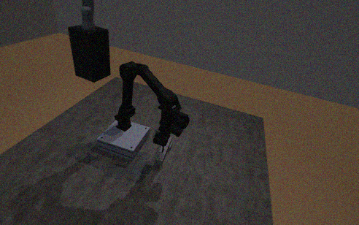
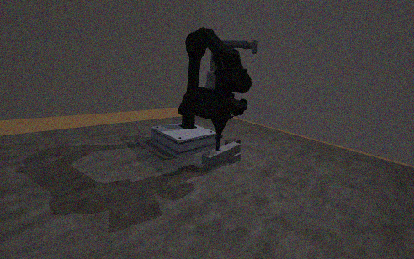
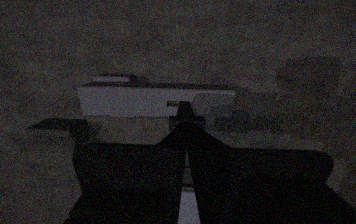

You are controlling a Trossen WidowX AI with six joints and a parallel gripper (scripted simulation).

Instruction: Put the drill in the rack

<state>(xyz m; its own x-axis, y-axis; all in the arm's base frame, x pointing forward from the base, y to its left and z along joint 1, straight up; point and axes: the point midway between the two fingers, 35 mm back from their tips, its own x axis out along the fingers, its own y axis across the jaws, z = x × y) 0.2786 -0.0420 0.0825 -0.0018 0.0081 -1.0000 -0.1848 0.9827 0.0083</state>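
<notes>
Now: the dark key 30 mm below my gripper tip. Also, from my gripper tip: grey fixture block: 80 mm below, 40 mm to the left, 10 mm behind; then drill: 70 mm below, 60 mm to the left, 10 mm behind.
</notes>
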